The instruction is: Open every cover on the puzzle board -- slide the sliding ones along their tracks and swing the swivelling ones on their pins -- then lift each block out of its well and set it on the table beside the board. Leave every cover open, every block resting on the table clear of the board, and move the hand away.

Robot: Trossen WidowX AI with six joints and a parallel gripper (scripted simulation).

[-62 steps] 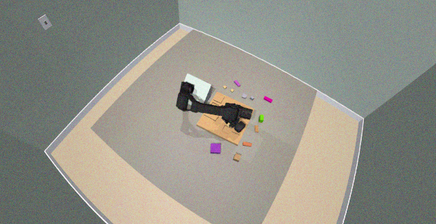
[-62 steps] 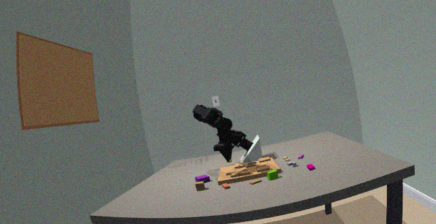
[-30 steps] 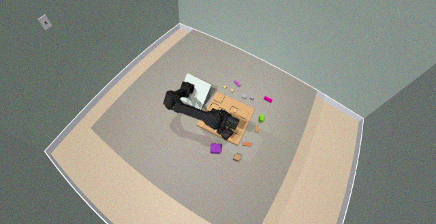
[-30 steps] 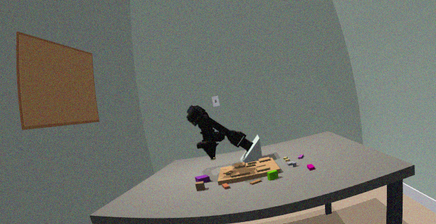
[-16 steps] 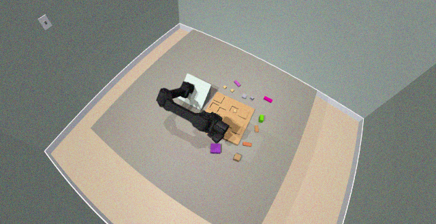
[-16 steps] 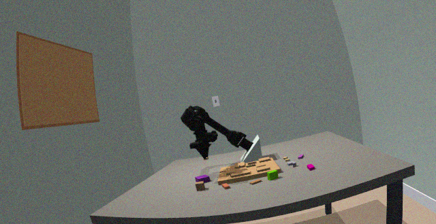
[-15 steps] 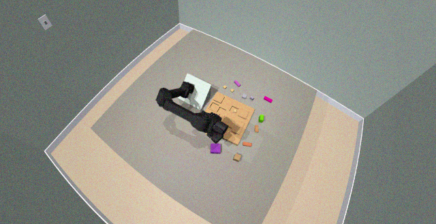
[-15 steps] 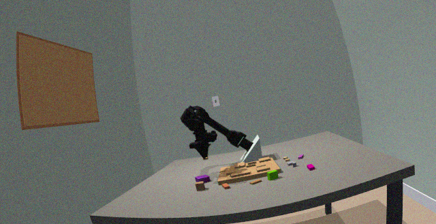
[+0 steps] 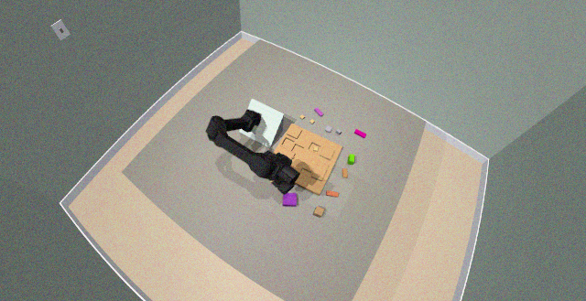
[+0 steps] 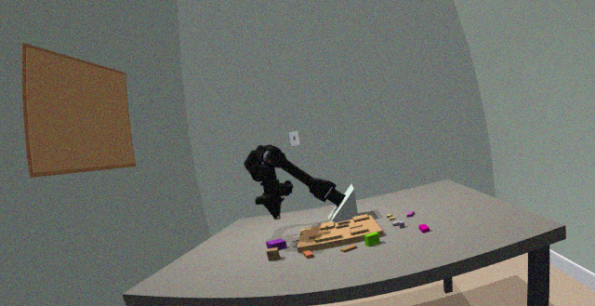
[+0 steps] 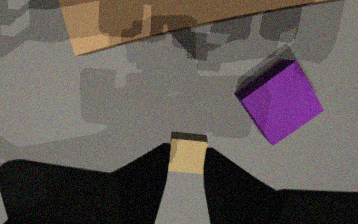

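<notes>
The tan puzzle board is 24 cm to the left of my gripper tip, 8 cm below it and 6 cm ahead of it. Also, from my gripper tip: green block: 31 cm to the left, 28 cm ahead, 9 cm below; then orange piece: 26 cm ahead, 10 cm to the left, 10 cm below; then brown piece: 28 cm ahead, 23 cm to the left, 10 cm below.
</notes>
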